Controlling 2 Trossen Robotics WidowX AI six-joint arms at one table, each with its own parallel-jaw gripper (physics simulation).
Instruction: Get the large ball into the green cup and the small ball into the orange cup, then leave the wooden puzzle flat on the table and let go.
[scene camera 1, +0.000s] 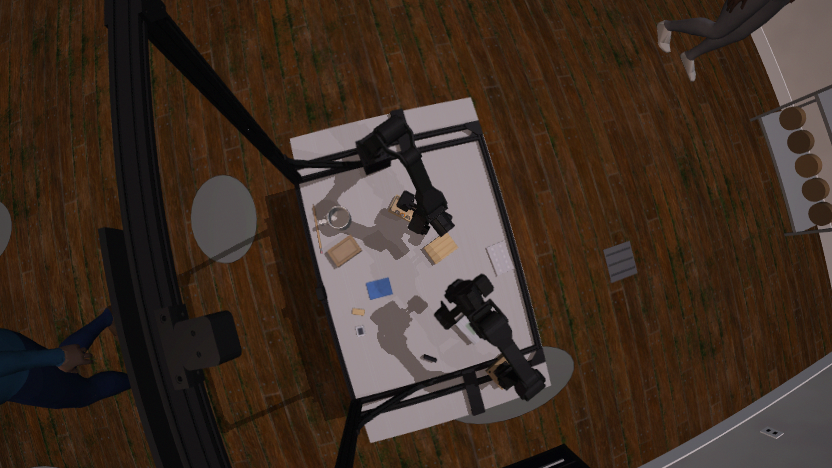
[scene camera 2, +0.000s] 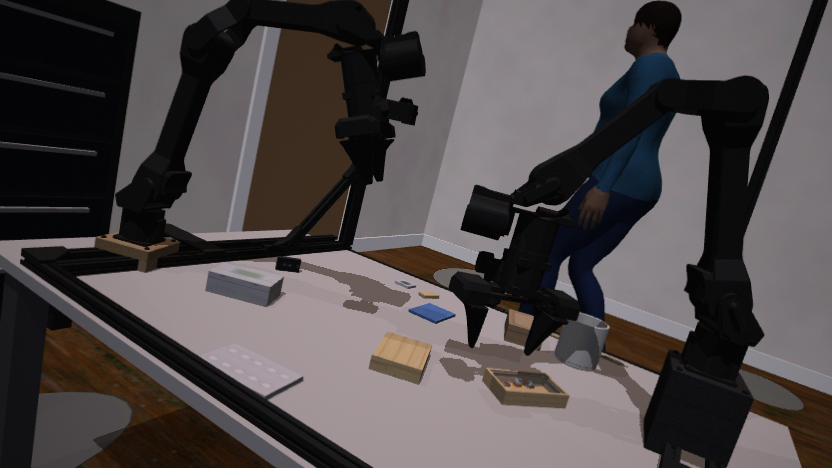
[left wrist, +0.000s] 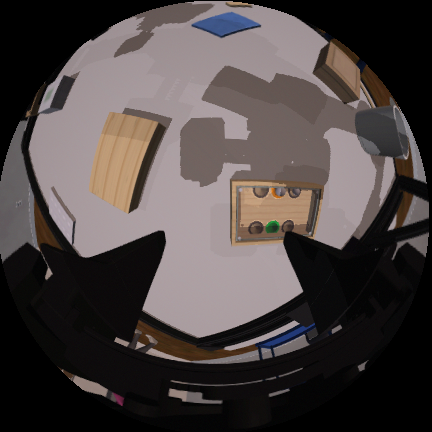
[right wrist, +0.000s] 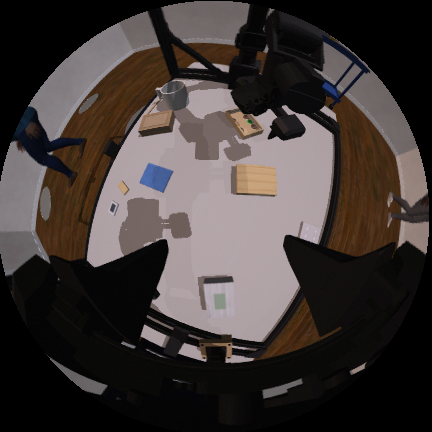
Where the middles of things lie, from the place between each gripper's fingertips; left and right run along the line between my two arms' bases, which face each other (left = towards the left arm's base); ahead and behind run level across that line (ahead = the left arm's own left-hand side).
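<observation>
Wooden puzzle (scene camera 2: 511, 387): my right hand 240 mm above it, 320 mm to the right of it, 40 mm short of it.
My left hand: 60 mm above the wooden puzzle, 30 mm past it, 50 mm to the right of it.
</observation>
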